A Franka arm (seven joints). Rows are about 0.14 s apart.
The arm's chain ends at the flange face. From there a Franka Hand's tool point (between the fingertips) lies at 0.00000 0.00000 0.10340 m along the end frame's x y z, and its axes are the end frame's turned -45 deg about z.
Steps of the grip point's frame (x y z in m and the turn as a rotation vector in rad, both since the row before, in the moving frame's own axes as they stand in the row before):
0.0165, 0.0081, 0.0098, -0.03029, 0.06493, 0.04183
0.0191, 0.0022, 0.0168, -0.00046, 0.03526, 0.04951
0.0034, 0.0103, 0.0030, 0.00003, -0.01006, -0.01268
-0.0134, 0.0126, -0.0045, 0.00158, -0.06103, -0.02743
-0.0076, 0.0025, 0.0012, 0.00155, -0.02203, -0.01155
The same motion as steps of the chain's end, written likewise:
0.0104, -0.0036, 0.0101, 0.02449, 0.06733, 0.04183
0.0124, -0.0095, 0.0169, 0.02461, 0.02526, 0.04951
0.0104, 0.0041, 0.0030, -0.00709, -0.00713, -0.01268
0.0039, 0.0140, -0.0043, -0.04204, -0.04427, -0.02743
-0.0019, 0.0056, 0.0012, -0.01448, -0.01667, -0.01155

